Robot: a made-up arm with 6 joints. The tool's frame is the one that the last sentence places. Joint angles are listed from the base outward.
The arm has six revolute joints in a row. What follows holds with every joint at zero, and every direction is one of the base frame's.
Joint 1 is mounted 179.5 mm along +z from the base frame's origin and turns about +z.
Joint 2 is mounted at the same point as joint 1 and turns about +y.
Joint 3 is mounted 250.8 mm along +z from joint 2 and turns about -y.
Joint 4 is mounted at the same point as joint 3 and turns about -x.
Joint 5 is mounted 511 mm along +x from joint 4 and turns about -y.
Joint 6 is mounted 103.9 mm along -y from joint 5 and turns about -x.
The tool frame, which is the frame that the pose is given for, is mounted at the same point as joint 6; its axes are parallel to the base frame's.
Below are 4 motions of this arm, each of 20 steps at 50 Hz.
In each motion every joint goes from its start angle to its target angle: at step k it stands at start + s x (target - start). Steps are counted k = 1, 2, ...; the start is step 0. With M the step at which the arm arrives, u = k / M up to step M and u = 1 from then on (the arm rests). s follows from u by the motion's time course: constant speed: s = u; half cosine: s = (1 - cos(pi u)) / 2; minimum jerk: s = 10 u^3 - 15 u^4 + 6 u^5.
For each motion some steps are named. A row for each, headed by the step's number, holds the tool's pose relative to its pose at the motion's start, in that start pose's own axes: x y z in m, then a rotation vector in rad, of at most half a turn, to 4 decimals.
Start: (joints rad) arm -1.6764 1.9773 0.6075 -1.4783 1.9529 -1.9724
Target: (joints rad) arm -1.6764 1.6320 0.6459 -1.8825 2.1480 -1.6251
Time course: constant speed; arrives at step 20
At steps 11, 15, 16, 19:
11: 0.0017 -0.0223 -0.1368 -0.0913 -0.2458 0.1852
15: 0.0051 -0.0241 -0.1886 -0.1300 -0.3488 0.2290
16: 0.0062 -0.0240 -0.2016 -0.1401 -0.3755 0.2379
19: 0.0099 -0.0223 -0.2409 -0.1712 -0.4571 0.2590

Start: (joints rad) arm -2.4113 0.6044 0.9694 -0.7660 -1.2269 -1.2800
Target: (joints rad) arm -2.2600 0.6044 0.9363 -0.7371 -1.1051 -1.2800
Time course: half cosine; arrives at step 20
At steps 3, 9, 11, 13, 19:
3: 0.0042 -0.0001 -0.0032 -0.0036 0.0026 0.0008
9: 0.0323 -0.0019 -0.0257 -0.0278 0.0207 0.0063
11: 0.0439 -0.0031 -0.0355 -0.0380 0.0286 0.0087
13: 0.0548 -0.0044 -0.0451 -0.0478 0.0363 0.0111
19: 0.0740 -0.0074 -0.0628 -0.0653 0.0503 0.0156

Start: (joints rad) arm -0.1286 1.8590 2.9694 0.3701 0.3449 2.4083
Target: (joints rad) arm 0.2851 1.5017 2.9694 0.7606 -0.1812 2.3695
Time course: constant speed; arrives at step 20
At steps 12, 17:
12: 0.0838 -0.1198 -0.0771 0.0189 -0.0485 0.0764
17: 0.1063 -0.1584 -0.1224 0.0327 -0.0573 0.1371

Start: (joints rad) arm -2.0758 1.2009 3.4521 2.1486 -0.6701 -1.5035
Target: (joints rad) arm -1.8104 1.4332 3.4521 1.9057 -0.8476 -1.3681
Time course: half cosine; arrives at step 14
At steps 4, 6, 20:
4: -0.0034 -0.0032 -0.0184 0.0067 0.0979 -0.0286
6: -0.0089 -0.0060 -0.0373 0.0122 0.2041 -0.0571
20: -0.0375 -0.0107 -0.0896 0.0195 0.5405 -0.1275

